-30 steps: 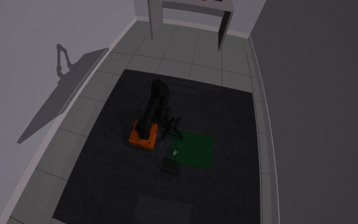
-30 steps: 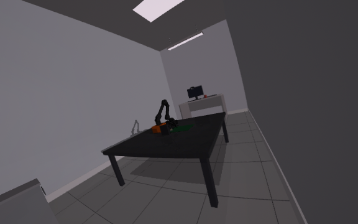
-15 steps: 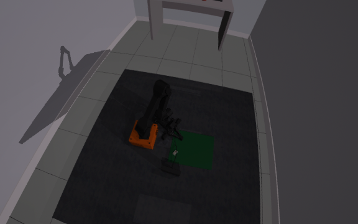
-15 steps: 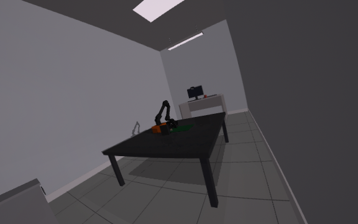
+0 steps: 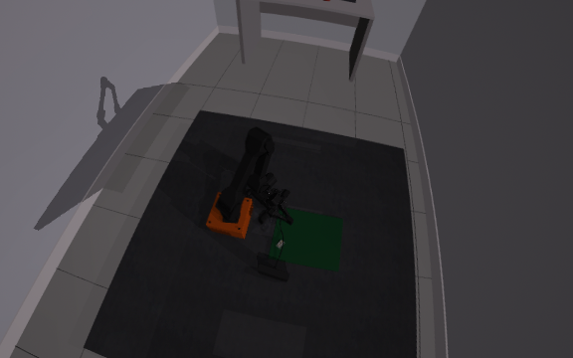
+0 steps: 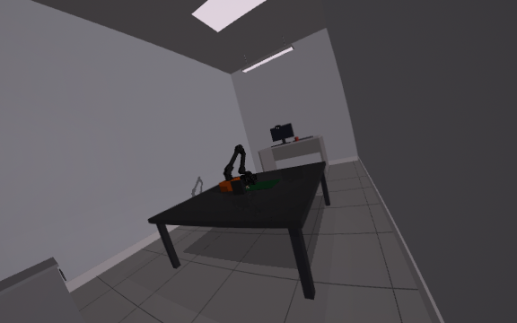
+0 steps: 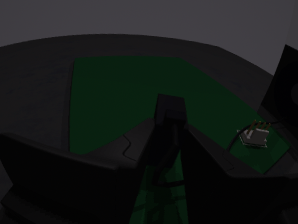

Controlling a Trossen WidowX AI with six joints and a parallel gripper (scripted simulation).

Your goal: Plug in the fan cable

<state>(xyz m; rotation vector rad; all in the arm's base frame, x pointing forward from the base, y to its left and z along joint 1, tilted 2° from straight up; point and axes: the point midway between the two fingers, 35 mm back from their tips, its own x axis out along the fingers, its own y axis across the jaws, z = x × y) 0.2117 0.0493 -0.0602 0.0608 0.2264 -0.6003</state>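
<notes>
Right now the black plug is 1 cm below my gripper tip. Also, from my gripper tip: black fan: 23 cm to the right, 4 cm behind, 3 cm above; then green board: 9 cm ahead, 7 cm to the right, 5 cm below.
</notes>
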